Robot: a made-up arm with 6 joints. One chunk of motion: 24 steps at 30 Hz.
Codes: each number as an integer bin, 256 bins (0 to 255) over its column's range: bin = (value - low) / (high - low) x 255, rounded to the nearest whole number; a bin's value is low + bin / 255 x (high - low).
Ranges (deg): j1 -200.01..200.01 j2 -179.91..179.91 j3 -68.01..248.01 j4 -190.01..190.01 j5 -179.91..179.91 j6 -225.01..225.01
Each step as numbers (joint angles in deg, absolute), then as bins.
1 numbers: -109.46 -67.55 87.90 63.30 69.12 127.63
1 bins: 58 80 126 170 176 200
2 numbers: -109.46 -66.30 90.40 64.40 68.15 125.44
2 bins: 58 81 128 171 176 199
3 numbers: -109.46 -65.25 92.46 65.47 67.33 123.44
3 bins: 58 81 129 171 175 197
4 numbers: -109.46 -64.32 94.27 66.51 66.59 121.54
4 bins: 58 82 131 172 175 196
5 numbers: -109.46 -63.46 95.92 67.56 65.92 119.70
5 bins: 58 83 132 173 174 195
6 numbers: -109.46 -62.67 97.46 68.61 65.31 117.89
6 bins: 58 83 134 174 174 194
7 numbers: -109.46 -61.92 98.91 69.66 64.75 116.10
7 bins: 58 84 135 174 173 193
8 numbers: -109.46 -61.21 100.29 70.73 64.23 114.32
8 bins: 58 84 136 175 173 192
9 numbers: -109.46 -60.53 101.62 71.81 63.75 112.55
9 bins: 58 85 137 176 173 191
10 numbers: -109.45 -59.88 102.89 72.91 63.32 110.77
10 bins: 58 85 138 176 172 190
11 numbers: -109.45 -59.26 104.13 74.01 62.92 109.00
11 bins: 58 86 139 177 172 189
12 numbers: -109.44 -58.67 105.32 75.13 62.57 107.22
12 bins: 58 86 140 178 172 188
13 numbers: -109.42 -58.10 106.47 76.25 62.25 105.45
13 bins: 58 86 141 179 172 187
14 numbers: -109.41 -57.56 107.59 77.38 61.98 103.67
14 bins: 58 87 142 179 171 186
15 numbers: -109.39 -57.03 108.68 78.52 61.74 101.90
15 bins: 58 87 143 180 171 185
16 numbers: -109.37 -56.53 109.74 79.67 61.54 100.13
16 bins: 58 87 143 181 171 184
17 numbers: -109.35 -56.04 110.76 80.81 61.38 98.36
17 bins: 58 88 144 182 171 183
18 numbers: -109.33 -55.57 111.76 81.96 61.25 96.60
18 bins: 58 88 145 182 171 182
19 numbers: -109.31 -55.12 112.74 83.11 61.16 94.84
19 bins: 58 88 146 183 171 181
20 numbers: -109.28 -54.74 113.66 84.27 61.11 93.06
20 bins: 58 89 147 184 171 180
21 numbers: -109.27 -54.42 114.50 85.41 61.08 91.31
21 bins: 58 89 147 185 171 179
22 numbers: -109.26 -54.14 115.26 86.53 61.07 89.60
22 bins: 58 89 148 186 171 178
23 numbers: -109.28 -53.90 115.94 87.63 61.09 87.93
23 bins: 58 89 148 186 171 177
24 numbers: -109.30 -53.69 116.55 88.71 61.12 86.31
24 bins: 58 89 149 187 171 176
